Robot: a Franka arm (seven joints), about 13 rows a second.
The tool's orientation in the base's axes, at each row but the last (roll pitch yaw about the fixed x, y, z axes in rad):
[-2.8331 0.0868 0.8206]
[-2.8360 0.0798 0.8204]
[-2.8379 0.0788 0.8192]
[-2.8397 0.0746 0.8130]
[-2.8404 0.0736 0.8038]
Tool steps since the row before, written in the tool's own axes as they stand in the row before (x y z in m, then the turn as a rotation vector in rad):
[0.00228 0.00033 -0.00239 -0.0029 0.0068 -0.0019]
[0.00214 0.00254 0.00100 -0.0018 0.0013 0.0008]
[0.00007 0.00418 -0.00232 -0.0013 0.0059 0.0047]
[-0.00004 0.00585 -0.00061 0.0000 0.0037 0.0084]
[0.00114 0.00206 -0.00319 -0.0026 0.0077 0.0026]
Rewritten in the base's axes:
[0.00244 0.00109 0.00197 0.0032 -0.0069 0.0000]
[0.00291 0.00001 -0.00188 -0.0006 -0.0021 -0.0010]
[0.00352 -0.00309 0.00096 0.0019 -0.0042 -0.0061]
[0.00410 -0.00406 -0.00115 0.0003 -0.0012 -0.0091]
[0.00301 -0.00107 0.00234 0.0027 -0.0067 -0.0046]

